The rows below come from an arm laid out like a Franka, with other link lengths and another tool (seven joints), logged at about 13 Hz.
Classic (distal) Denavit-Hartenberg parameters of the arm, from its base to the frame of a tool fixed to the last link. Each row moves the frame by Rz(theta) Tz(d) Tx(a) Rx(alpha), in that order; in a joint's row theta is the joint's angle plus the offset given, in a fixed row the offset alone. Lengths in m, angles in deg.
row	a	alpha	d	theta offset
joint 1	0	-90	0.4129	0
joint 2	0	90	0	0
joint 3	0.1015	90	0.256	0
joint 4	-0.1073	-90	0	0
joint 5	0	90	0.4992	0
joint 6	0.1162	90	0	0
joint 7	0.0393	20.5	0.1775	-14.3
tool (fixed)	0	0	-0.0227	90
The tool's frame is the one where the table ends.
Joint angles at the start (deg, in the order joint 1, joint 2, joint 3, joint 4, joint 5, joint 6, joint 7): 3.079 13.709 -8.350 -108.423 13.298 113.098 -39.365
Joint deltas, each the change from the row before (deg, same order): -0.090 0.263 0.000 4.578 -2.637 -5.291 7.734; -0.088 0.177 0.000 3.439 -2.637 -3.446 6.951; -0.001 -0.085 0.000 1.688 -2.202 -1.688 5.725; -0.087 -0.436 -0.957 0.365 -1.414 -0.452 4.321
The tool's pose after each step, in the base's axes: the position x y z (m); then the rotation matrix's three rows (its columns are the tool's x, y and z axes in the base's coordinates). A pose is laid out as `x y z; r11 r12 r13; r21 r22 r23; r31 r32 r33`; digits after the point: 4 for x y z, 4 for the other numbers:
0.7750 -0.0309 0.3248; 0.4892 -0.8017 -0.3435; -0.6824 -0.5970 0.4217; -0.5432 0.0281 -0.8391
0.7827 -0.0391 0.3500; 0.4113 -0.8514 -0.3254; -0.7531 -0.5185 0.4049; -0.5135 0.0785 -0.8545
0.7861 -0.0463 0.3645; 0.3433 -0.8886 -0.3041; -0.8079 -0.4445 0.3870; -0.4791 0.1128 -0.8705
0.7858 -0.0660 0.3731; 0.2746 -0.9217 -0.2739; -0.8509 -0.3656 0.3772; -0.4478 0.1295 -0.8847

